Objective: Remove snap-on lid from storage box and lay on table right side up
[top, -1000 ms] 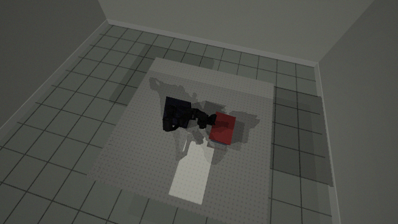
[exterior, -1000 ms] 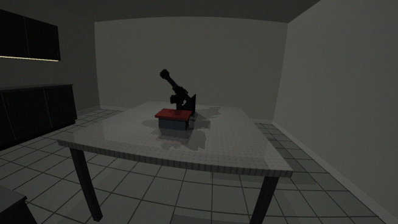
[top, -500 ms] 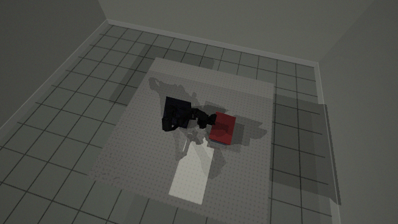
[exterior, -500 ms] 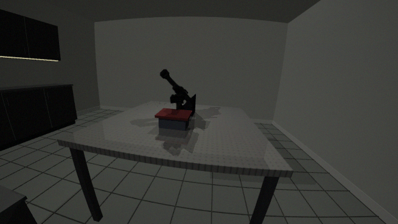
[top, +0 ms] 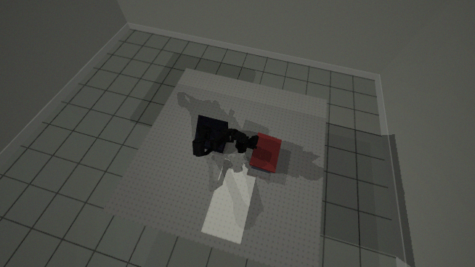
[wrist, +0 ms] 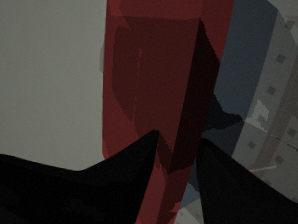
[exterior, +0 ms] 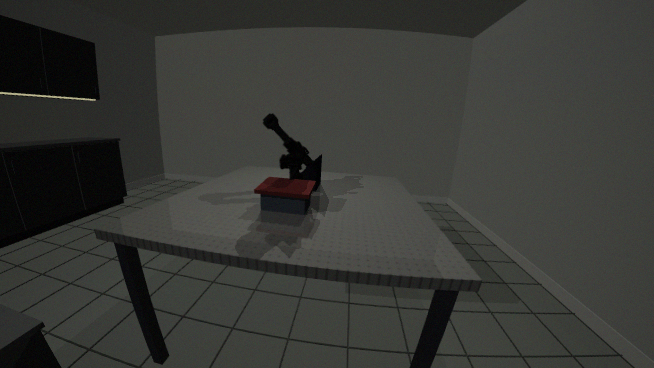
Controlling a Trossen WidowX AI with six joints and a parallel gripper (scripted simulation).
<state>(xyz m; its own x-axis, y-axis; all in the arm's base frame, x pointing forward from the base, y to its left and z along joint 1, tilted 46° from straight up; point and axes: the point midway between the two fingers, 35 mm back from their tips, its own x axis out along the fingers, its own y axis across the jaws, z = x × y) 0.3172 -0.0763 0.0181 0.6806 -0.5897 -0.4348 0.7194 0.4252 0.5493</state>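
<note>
Now: the red lid 80 mm ahead of my gripper tip and 10 mm to the right of it. The rest, counted from my gripper tip: blue storage box 70 mm ahead, 60 mm below, 10 mm to the right.
</note>
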